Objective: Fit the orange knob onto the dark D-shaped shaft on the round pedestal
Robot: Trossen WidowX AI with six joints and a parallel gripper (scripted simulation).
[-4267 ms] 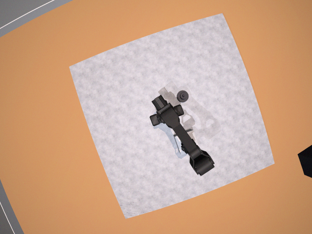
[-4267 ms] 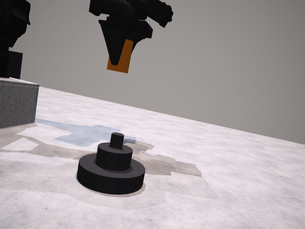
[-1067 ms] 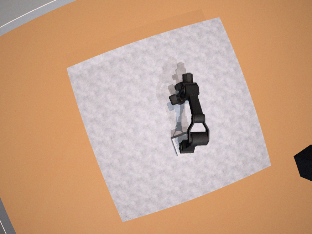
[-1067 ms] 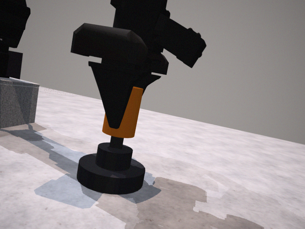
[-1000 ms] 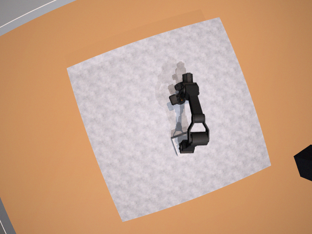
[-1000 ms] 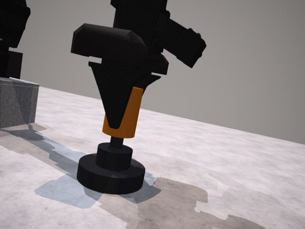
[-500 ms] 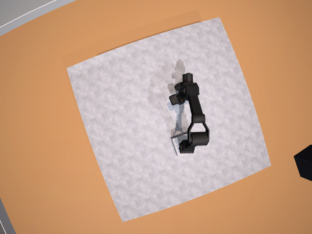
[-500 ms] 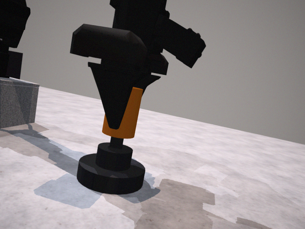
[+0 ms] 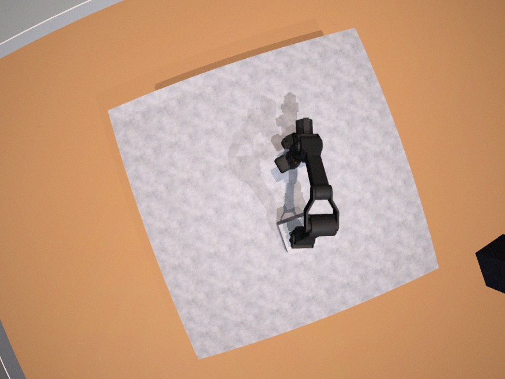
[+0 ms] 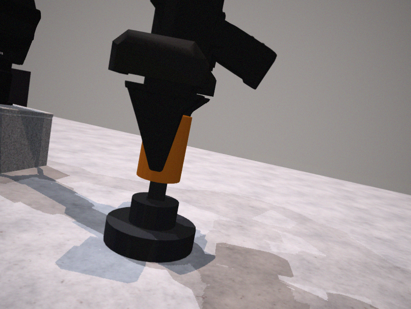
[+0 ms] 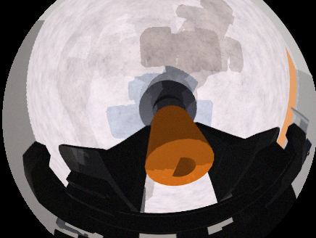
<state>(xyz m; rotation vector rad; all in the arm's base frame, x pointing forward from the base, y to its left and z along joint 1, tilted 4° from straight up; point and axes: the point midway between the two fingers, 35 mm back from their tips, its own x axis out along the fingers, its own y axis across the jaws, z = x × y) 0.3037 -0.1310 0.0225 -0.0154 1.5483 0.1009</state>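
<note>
Right now the orange knob is 2 cm above my gripper tip. Round my gripper tip: round pedestal: 4 cm below.
</note>
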